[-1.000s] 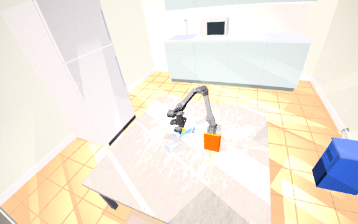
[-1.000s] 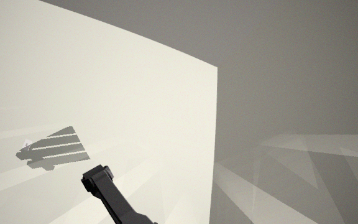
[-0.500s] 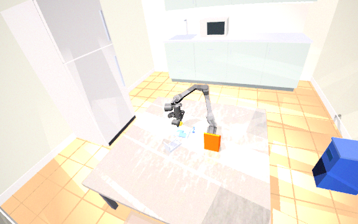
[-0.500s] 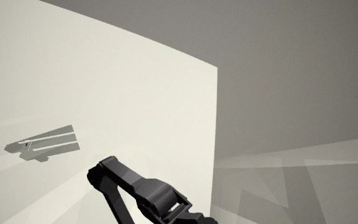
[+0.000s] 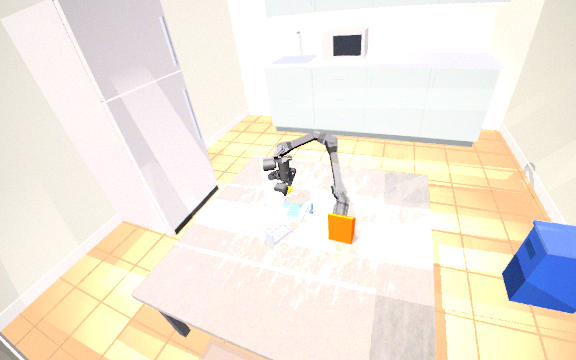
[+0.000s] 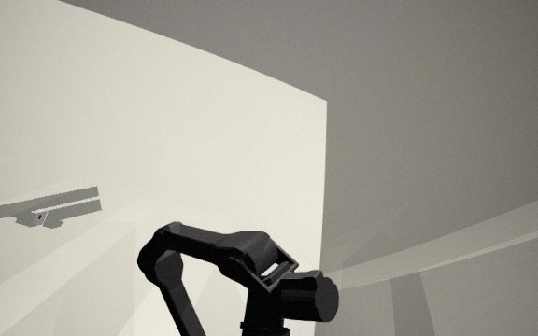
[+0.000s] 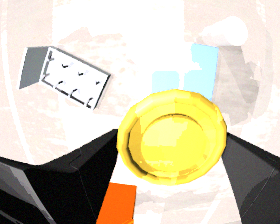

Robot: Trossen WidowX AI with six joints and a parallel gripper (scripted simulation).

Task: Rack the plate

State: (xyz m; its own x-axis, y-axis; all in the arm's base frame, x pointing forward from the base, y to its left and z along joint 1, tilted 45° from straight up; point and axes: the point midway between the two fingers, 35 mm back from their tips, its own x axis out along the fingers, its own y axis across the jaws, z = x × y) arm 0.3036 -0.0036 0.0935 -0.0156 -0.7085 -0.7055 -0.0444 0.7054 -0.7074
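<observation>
Right now the dish rack is 16 cm to the left of my gripper tip, 15 cm below it and 1 cm ahead of it. Also, from my gripper tip: plate 1 cm above.
</observation>
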